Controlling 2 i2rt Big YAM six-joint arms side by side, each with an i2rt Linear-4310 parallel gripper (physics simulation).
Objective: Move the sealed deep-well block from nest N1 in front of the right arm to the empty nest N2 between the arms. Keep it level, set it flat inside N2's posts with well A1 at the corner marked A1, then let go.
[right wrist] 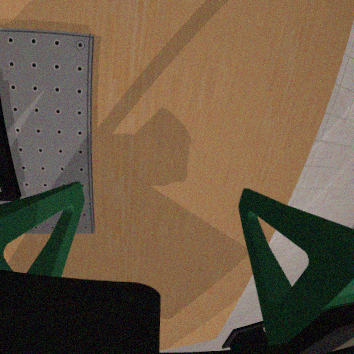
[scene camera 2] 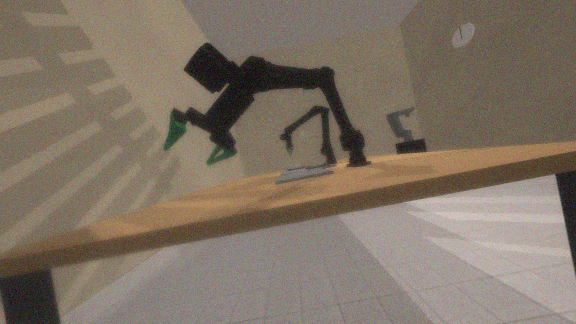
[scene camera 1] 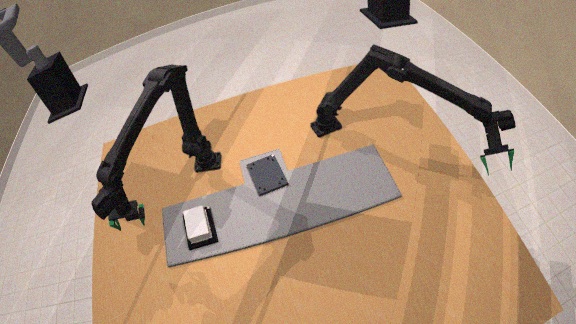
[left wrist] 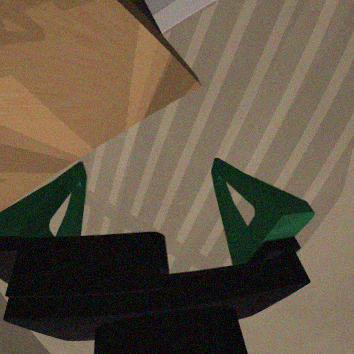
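Observation:
The white sealed block sits on the black nest N1 at the lower left in scene camera 1. Nest N2 is a dark, empty plate with small corner posts, up and to the right of N1; a small white mark shows by its upper right corner. My right gripper is open and empty, above the table to the left of the block and apart from it. My left gripper is open and empty, far out at the right in scene camera 1.
A grey perforated board lies under N1 on the wooden table. Black pedestals stand on the floor behind the table, one with a grey arm. Shadows cross the table.

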